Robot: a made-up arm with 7 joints. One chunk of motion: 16 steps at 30 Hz.
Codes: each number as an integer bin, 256 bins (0 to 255) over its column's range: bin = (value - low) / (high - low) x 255, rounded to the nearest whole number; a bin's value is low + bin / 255 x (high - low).
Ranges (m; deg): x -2.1..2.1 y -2.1..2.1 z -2.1..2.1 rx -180..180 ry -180..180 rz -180..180
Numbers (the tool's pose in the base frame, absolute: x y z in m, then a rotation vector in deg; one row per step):
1: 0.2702 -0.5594 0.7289 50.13 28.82 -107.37
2: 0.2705 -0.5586 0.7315 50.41 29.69 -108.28
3: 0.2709 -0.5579 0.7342 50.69 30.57 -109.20
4: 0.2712 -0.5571 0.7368 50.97 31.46 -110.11
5: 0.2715 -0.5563 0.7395 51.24 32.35 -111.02
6: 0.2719 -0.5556 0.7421 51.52 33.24 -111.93
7: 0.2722 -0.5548 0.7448 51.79 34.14 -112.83
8: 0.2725 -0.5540 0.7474 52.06 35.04 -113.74
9: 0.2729 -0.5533 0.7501 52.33 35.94 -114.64
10: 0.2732 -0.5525 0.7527 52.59 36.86 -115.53
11: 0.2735 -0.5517 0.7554 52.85 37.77 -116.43
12: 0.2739 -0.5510 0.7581 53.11 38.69 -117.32
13: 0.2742 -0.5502 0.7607 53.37 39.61 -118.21
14: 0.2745 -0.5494 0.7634 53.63 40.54 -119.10
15: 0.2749 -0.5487 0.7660 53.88 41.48 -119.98
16: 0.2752 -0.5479 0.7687 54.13 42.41 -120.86
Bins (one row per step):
1: 144 94 172 163 148 51
2: 144 94 172 163 149 51
3: 144 94 172 163 149 50
4: 144 94 172 164 150 50
5: 144 94 172 164 150 49
6: 144 94 173 164 151 48
7: 144 94 173 164 152 48
8: 144 94 173 164 152 47
9: 144 94 173 165 153 46
10: 144 94 173 165 154 46
11: 144 94 173 165 154 45
12: 144 94 174 165 155 44
13: 144 94 174 165 156 44
14: 144 94 174 165 156 43
15: 144 94 174 166 157 43
16: 144 94 174 166 158 42

